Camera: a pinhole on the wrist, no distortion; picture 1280 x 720 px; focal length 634.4 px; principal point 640.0 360.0 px. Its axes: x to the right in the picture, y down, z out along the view. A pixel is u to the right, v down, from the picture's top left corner.
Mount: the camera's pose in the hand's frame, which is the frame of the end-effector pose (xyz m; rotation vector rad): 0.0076 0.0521 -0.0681 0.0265 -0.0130 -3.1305
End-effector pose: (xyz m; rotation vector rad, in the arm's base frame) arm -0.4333 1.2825 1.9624 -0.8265 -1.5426 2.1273
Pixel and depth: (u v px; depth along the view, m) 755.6 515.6 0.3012
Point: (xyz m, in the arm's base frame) -0.5482 1.0897 2.0452
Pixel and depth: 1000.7 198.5 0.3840
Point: -0.4689 0.8757 1.9405
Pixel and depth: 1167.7 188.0 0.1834
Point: -0.3920 1.0776 1.9261
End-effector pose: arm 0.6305 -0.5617 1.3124 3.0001 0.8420 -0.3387
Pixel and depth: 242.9 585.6 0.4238
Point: 0.7314 -0.3691 0.9084
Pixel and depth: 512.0 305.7 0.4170
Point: 0.6764 -0.6200 0.9483
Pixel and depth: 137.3 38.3 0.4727
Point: 1.0103 -0.6540 0.8202
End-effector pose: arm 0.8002 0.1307 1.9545 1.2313 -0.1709 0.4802
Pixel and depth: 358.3 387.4 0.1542
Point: 0.8559 0.0801 2.0526
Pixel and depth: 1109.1 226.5 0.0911
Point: 0.7170 0.1122 1.9999
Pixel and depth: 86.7 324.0 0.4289
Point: 1.1430 -0.0936 2.2917
